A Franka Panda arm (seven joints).
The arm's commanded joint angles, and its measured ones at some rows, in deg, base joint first. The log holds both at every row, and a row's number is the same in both.
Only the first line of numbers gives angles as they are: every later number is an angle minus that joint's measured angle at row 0.
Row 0, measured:
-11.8, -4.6, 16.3, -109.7, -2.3, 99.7, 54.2
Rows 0 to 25, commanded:
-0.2, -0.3, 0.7, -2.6, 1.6, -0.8, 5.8
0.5, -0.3, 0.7, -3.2, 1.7, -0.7, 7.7
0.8, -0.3, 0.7, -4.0, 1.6, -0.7, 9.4
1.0, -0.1, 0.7, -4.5, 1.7, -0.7, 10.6
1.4, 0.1, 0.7, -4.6, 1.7, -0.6, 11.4
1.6, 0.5, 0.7, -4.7, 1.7, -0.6, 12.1
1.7, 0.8, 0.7, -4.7, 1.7, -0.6, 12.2
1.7, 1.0, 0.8, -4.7, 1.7, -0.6, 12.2
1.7, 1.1, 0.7, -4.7, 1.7, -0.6, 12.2
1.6, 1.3, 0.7, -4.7, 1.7, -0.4, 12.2
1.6, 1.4, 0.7, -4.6, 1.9, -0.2, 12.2
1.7, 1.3, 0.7, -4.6, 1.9, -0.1, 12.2
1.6, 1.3, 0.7, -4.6, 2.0, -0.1, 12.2
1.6, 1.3, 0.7, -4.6, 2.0, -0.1, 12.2
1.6, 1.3, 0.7, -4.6, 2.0, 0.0, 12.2
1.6, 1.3, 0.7, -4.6, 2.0, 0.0, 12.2
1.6, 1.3, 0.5, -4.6, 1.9, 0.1, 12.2
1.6, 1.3, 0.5, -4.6, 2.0, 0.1, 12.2
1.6, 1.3, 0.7, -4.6, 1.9, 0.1, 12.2
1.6, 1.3, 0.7, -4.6, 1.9, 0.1, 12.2
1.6, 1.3, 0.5, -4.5, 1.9, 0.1, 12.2
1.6, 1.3, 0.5, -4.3, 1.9, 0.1, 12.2
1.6, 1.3, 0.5, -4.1, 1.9, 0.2, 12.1
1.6, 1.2, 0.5, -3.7, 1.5, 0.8, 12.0
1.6, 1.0, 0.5, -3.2, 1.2, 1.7, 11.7
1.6, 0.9, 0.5, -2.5, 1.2, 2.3, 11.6
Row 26, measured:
1.8, 1.6, 0.4, -4.1, 1.1, 0.7, 11.1
